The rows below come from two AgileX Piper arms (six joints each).
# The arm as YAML. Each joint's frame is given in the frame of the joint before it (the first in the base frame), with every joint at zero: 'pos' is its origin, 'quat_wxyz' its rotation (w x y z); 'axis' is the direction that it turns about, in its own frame. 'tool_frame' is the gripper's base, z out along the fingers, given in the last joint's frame.
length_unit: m
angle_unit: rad
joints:
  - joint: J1
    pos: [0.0, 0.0, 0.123]
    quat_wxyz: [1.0, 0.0, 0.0, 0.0]
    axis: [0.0, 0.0, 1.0]
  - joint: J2
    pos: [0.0, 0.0, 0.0]
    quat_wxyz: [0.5, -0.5, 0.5, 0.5]
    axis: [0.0, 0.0, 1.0]
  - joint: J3
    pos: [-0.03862, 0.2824, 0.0]
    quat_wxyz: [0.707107, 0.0, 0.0, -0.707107]
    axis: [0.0, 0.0, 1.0]
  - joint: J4
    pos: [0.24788, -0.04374, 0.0]
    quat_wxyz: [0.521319, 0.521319, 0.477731, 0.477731]
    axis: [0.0, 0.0, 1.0]
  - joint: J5
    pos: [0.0, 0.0, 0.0]
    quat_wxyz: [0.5, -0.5, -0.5, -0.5]
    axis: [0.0, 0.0, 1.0]
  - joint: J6
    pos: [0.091, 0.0, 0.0]
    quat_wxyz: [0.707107, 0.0, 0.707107, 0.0]
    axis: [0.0, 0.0, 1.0]
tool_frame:
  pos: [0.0, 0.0, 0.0]
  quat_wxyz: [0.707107, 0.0, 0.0, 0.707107]
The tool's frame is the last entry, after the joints.
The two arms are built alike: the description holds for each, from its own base.
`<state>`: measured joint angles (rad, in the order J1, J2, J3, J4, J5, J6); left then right.
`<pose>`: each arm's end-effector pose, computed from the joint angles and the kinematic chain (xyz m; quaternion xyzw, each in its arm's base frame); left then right.
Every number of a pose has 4 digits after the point. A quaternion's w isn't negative.
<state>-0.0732 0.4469 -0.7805 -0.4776 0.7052 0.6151 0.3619 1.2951 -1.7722 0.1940 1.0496 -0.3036</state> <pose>0.0644 -0.0319 0.3829 0.2132 0.7495 -0.0663 0.6232 0.2192 0.0992 0.5167 -0.2804 0.8048 0.1118 0.5110</pose>
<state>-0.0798 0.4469 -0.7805 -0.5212 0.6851 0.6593 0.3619 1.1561 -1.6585 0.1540 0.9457 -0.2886</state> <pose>0.0641 -0.0339 0.3856 0.2218 0.7369 -0.0725 0.6344 0.1854 0.0823 0.5237 -0.2603 0.7762 0.0977 0.5658</pose>
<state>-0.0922 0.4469 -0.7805 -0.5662 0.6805 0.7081 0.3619 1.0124 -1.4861 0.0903 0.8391 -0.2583</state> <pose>0.0631 -0.0367 0.3872 0.2367 0.7263 -0.0815 0.6401 0.1579 0.0663 0.5102 -0.2397 0.7606 0.0761 0.5985</pose>
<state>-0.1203 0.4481 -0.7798 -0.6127 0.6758 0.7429 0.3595 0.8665 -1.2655 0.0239 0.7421 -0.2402</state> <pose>0.0617 -0.0404 0.3886 0.2512 0.7155 -0.1006 0.6441 0.1362 0.0527 0.4768 -0.2318 0.7568 0.0482 0.6093</pose>
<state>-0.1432 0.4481 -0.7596 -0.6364 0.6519 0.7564 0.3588 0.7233 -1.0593 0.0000 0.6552 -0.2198</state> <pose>0.0633 -0.0423 0.3849 0.2541 0.7113 -0.1127 0.6456 0.1143 0.0428 0.4410 -0.2237 0.7516 0.0431 0.6190</pose>
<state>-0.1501 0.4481 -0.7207 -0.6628 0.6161 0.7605 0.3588 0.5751 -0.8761 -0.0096 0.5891 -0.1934</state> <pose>0.0676 -0.0429 0.3764 0.2435 0.7143 -0.1231 0.6445 0.0910 0.0336 0.4061 -0.2125 0.7447 0.0477 0.6308</pose>
